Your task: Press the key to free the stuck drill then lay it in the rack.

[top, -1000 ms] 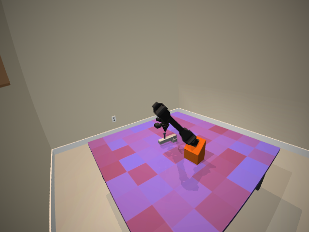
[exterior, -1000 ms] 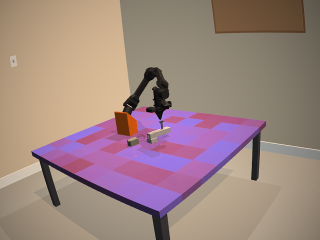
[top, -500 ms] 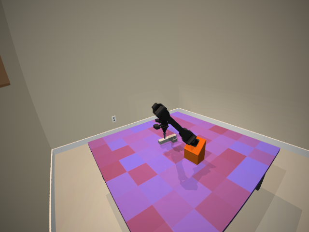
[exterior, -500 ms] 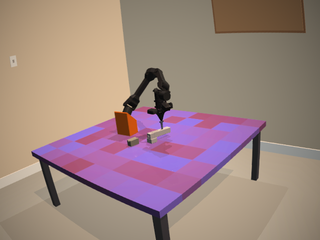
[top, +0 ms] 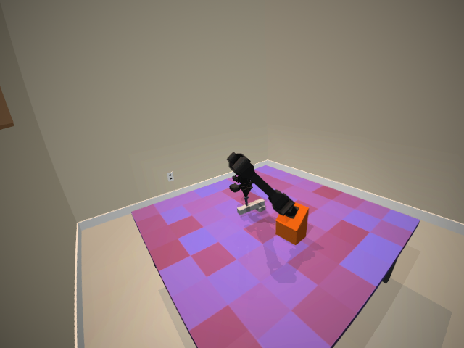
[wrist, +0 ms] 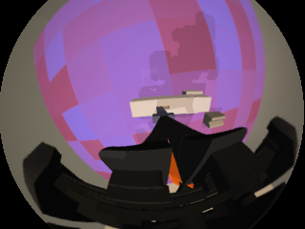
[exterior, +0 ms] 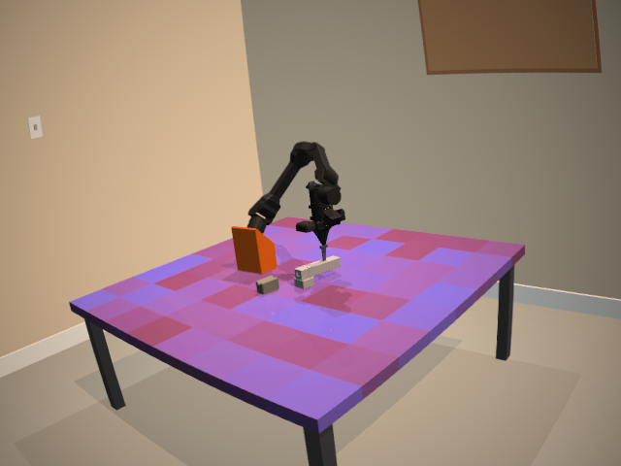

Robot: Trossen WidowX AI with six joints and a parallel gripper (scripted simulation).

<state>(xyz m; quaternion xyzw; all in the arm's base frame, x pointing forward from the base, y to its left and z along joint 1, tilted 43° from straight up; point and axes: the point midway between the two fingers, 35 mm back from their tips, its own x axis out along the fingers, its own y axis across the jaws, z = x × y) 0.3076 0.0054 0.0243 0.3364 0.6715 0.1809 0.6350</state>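
Now: gripper tip 3 cm above the dark key. Also, from my gripper tip: grey rack block 13 cm behind, 18 cm to the right, 10 cm below; drill 2 cm behind, 5 cm to the right, 7 cm below; fixture block 1 cm behind, 4 cm to the right, 8 cm below.
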